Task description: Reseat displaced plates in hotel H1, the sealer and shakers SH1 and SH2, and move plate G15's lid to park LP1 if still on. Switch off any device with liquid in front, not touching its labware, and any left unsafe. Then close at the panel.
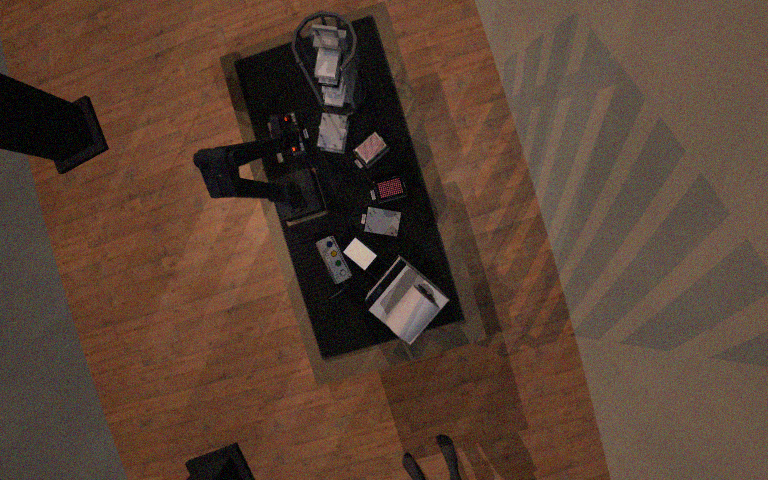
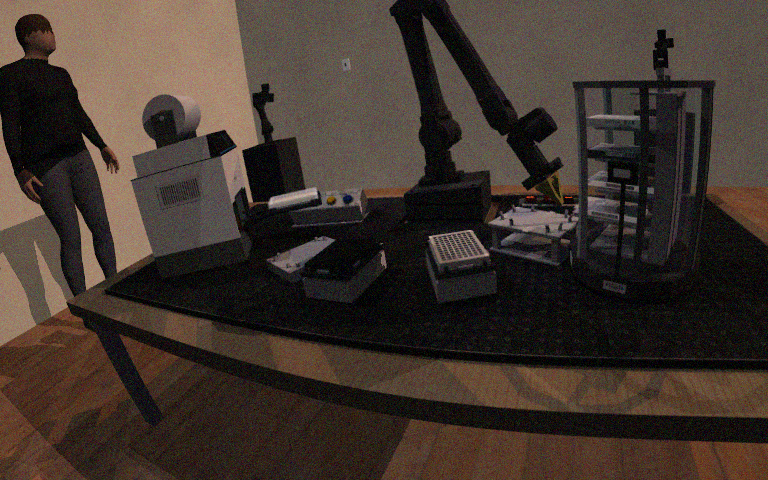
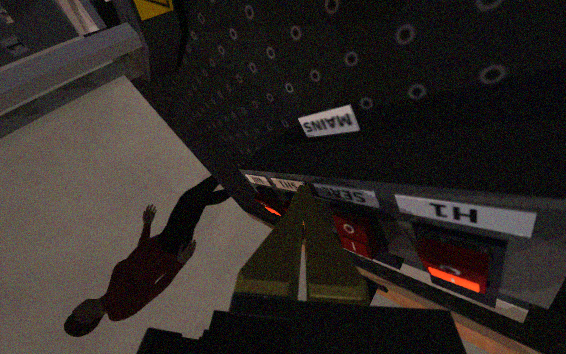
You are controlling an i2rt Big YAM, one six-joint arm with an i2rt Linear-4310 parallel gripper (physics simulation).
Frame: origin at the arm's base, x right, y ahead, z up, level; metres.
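Seen in the pictures: gripper, between the fingertips: (image 1: pixel 296 130) (image 2: pixel 562 204) (image 3: pixel 303 190); arm's base, origin of its link: (image 1: pixel 294 199) (image 2: pixel 442 181).
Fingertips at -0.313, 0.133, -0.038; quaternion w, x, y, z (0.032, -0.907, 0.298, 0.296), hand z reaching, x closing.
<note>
Offsets run from my fingertips to a thing's top centre, as dx, dy, dz. "spot": to the spot under its first point.
My gripper (image 3: pixel 303 190) (image 2: pixel 561 202) is shut and empty, fingertips at the mains switch box {spot: +0.102, -0.033, -0.002} (image 3: pixel 537 265). The tips overlap the SH1 label {spot: -0.019, +0.005, -0.001} (image 3: pixel 286 184) and hide its rocker; contact is unclear. The H1 rocker {spot: +0.082, -0.025, +0.011} (image 3: pixel 454 265) and the far-left rocker {spot: -0.061, -0.019, +0.009} (image 3: pixel 270 207) glow orange; the SEAL rocker {spot: +0.030, -0.031, +0.008} (image 3: pixel 352 236) is unlit. Hotel H1 (image 2: pixel 707 141) (image 1: pixel 295 50) holds several plates. The white sealer {+0.904, +0.171, +0.414} (image 2: pixel 186 226) (image 1: pixel 407 308) stands at the opposite end. Two low devices bear a pale plate {+0.234, +0.295, +0.027} (image 2: pixel 458 249) (image 1: pixel 370 147) and a dark-framed red-dotted plate {+0.445, +0.301, +0.027} (image 1: pixel 390 187). G15 and its lid cannot be identified.
A pegged stand (image 2: pixel 532 220) (image 1: pixel 332 133) is beside the hotel. A grey pegged platform {+0.573, +0.205, -0.007} (image 1: pixel 382 220) (image 2: pixel 300 257) lies near the sealer. The button panel {+0.647, -0.089, +0.042} (image 1: pixel 341 272) (image 2: pixel 331 213) has a white slab {+0.670, +0.054, +0.078} (image 1: pixel 360 253) (image 2: pixel 294 199) next to it. A person (image 2: pixel 48 113) (image 3: pixel 145 272) stands beyond the table.
</note>
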